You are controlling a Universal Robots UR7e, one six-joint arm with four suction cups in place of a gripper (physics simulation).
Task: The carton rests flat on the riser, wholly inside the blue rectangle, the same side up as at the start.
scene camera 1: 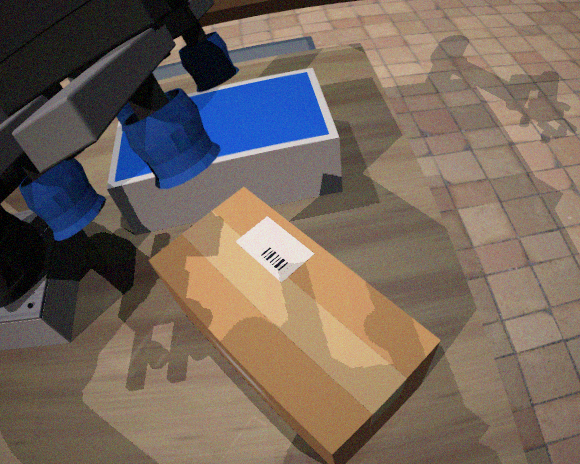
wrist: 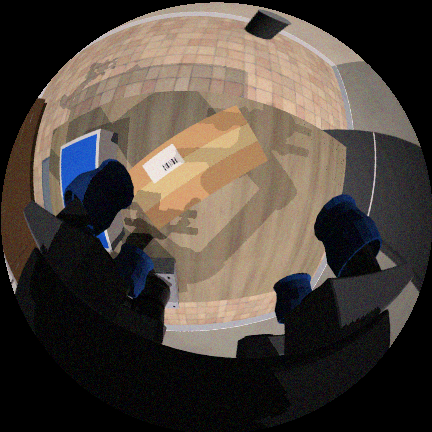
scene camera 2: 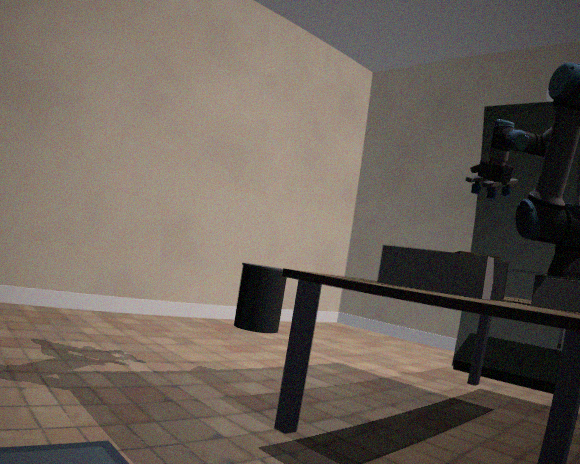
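Pixels of known places: hand, its tool point: [scene camera 1: 157, 135] [wrist: 217, 248] [scene camera 2: 490, 194]; arm's base, origin of its link: [scene camera 1: 6, 266] [wrist: 150, 288] [scene camera 2: 570, 279].
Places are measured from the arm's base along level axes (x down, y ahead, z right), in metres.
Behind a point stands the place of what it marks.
Note:
The carton [scene camera 1: 345, 320] @[x -0.054, y 0.475, z 0.239 m] [wrist: 225, 145] @[x -0.055, y 0.455, z 0.264 m] is brown with a pale tape strip and a white barcode label on its top face. It lies flat, turned at an angle, outside the blue rectangle [scene camera 1: 270, 112] @[x -0.026, y 0.467, z -0.150 m] [wrist: 80, 155] @[x -0.026, y 0.495, z -0.132 m]. The rectangle covers the top of the grey riser [scene camera 1: 240, 182] @[x 0.025, y 0.395, z -0.063 m] [wrist: 106, 145] @[x 0.020, y 0.505, z -0.057 m], which stands beyond the carton in scene camera 1. My gripper [scene camera 1: 145, 125] [scene camera 2: 491, 190] [wrist: 220, 250] @[x -0.299, y 0.371, z 0.200 m] is open, its blue cups raised and touching nothing. In scene camera 1 it hides the left part of the rectangle; in the wrist view one cup covers part of the riser.
A grey plinth [scene camera 1: 20, 330] @[x 0.035, y 0.019, z 0.100 m] [wrist: 172, 292] @[x 0.000, y -0.023, z 0.083 m] stands at the near left in scene camera 1. A wooden table [scene camera 1: 125, 415] @[x 0.094, y 0.166, z 0.237 m] [wrist: 230, 260] @[x 0.094, y 0.034, z 0.327 m] carries the carton and riser. A dark bin [scene camera 2: 260, 300] [wrist: 267, 25] stands on the floor. Scene camera 2 shows a dark block [scene camera 2: 430, 272] @[x 0.040, y 0.380, z -0.264 m], its identity unclear.

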